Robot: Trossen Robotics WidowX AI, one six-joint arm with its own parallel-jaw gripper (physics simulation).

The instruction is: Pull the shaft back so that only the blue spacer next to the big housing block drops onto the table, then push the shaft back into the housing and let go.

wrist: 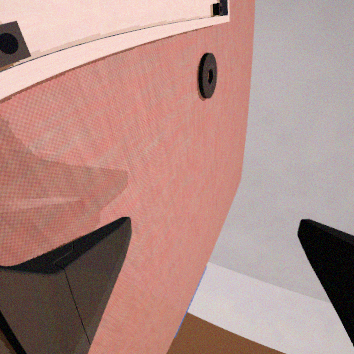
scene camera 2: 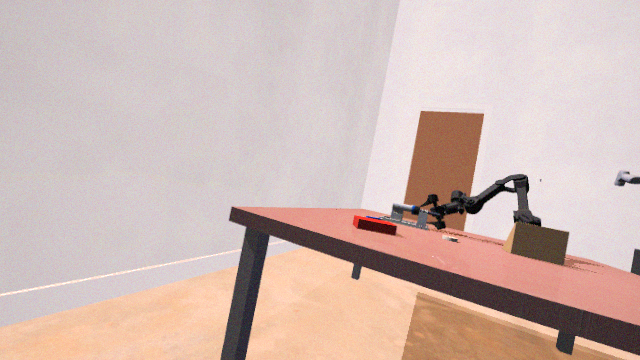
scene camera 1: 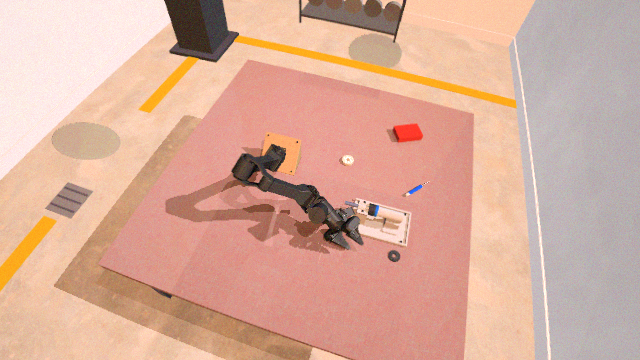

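Where they show: gripper, between the fingertips: (wrist: 215, 226) (scene camera 1: 356, 246); arm's base, origin of its link: (scene camera 2: 535, 242) (scene camera 1: 277, 154).
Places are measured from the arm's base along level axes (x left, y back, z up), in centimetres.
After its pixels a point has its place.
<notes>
The pale fixture base (scene camera 1: 409, 231) (wrist: 115, 42) lies on the table. On it, a pale cylindrical housing (scene camera 1: 391, 213) (scene camera 2: 401, 206) is at the right in scene camera 1. A blue spacer (scene camera 1: 377, 210) (scene camera 2: 414, 209), with a dark band beside it, sits against the housing's left end. The grey shaft (scene camera 1: 350, 203) @[x -16.3, y -35.2, z 2.9 cm] sticks out left past a small bracket (scene camera 1: 362, 207) @[x -16.8, y -38.1, z 2.3 cm]. My gripper (scene camera 1: 355, 245) @[x -31.6, y -41.1, z 0.3 cm] (scene camera 2: 429, 216) @[x -31.6, y -41.1, z 0.3 cm] (wrist: 215, 226) @[x -31.6, y -41.1, z 0.3 cm] is open and empty, beside the base's lower left corner in scene camera 1, apart from the shaft. The spacer and shaft do not show in the wrist view.
A black ring (scene camera 1: 389, 255) @[x -28.8, y -54.1, z -5.3 cm] (wrist: 202, 75) @[x -27.8, y -53.8, z -5.2 cm] lies beside the base. A blue screwdriver-like tool (scene camera 1: 414, 190) @[x 2.5, y -59.8, z -4.4 cm], a white ring (scene camera 1: 343, 160) @[x 8.9, y -27.3, z -4.5 cm] and a red block (scene camera 1: 408, 132) @[x 33.8, y -53.3, z -2.7 cm] (scene camera 2: 375, 225) @[x 38.7, y -51.9, z -3.8 cm] lie on the table (scene camera 1: 325, 110) @[x 38.5, y -11.0, z -5.7 cm]. An orange-tan block (scene camera 1: 292, 162) @[x -1.3, y -7.0, z -1.5 cm] (scene camera 2: 540, 243) @[x 5.7, y -0.5, z 0.1 cm] stands near the arm's base.
</notes>
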